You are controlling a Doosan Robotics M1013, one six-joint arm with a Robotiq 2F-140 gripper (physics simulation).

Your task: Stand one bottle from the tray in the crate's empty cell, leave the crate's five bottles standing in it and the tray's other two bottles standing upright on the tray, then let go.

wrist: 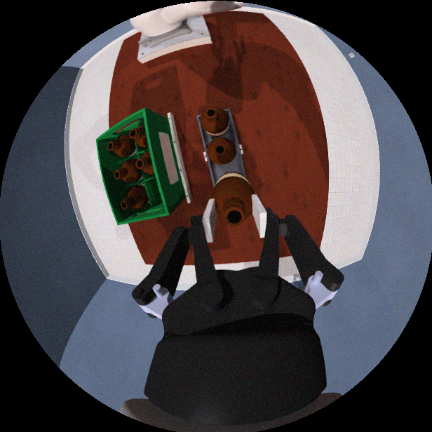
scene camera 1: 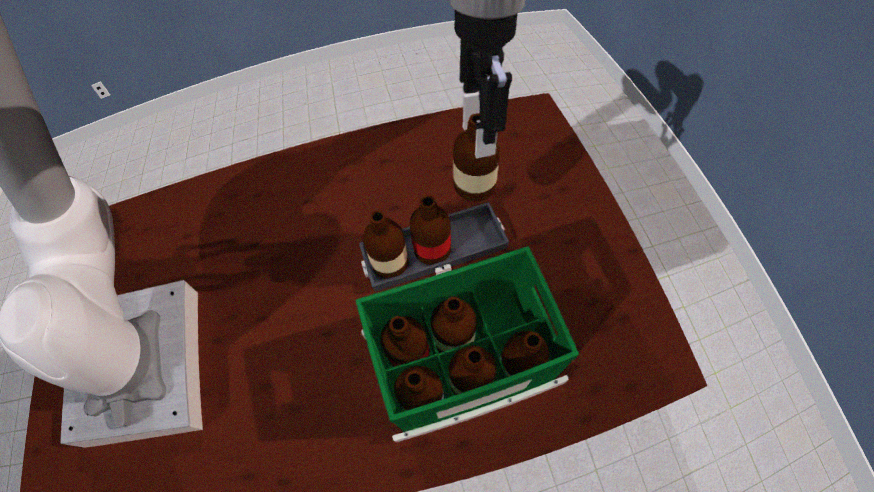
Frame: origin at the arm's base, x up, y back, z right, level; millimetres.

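Where they show: gripper, between the fingertips: (scene camera 1: pixel 478 140); arm's base, origin of its link: (scene camera 1: pixel 125 363).
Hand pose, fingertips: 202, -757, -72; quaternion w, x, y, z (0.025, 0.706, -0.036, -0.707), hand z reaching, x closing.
Each offset is from my fingertips to the top centre of the thing, as dx, dy, dz. "spot": to the spot under its first point. Level surfaces: height alone.
My gripper (scene camera 1: pixel 478 125) (wrist: pixel 233 205) is shut on a brown bottle with a cream label @[+47, +3, +0] (scene camera 1: pixel 475 165) (wrist: pixel 232 194). It holds the bottle upright, high above the tray's right end in the scene view. The grey tray @[spot: -261, -15, +16] (scene camera 1: pixel 483 235) (wrist: pixel 227 167) bears two upright bottles: one with a cream label @[-106, +179, +6] (scene camera 1: pixel 385 244) (wrist: pixel 215 121) and one with a red label @[spot: -150, +96, +34] (scene camera 1: pixel 431 229) (wrist: pixel 221 151). The green crate @[spot: -91, +250, +244] (scene camera 1: pixel 374 360) (wrist: pixel 172 192) holds five standing brown bottles. Its empty cell @[spot: -258, +8, +172] (scene camera 1: pixel 504 305) is at the back right in the scene view; in the wrist view the crate's near wall hides it.
A white strip @[spot: -236, +122, +337] (scene camera 1: pixel 480 408) runs along the crate's front, and another (wrist: pixel 179 155) along its tray side. Small white brackets @[spot: -251, +87, +62] (scene camera 1: pixel 443 268) sit at the tray's edges. The arm's base plate (scene camera 1: pixel 183 366) (wrist: pixel 175 47) stands on the brown table @[dx -266] (scene camera 1: pixel 293 391), left in the scene view.
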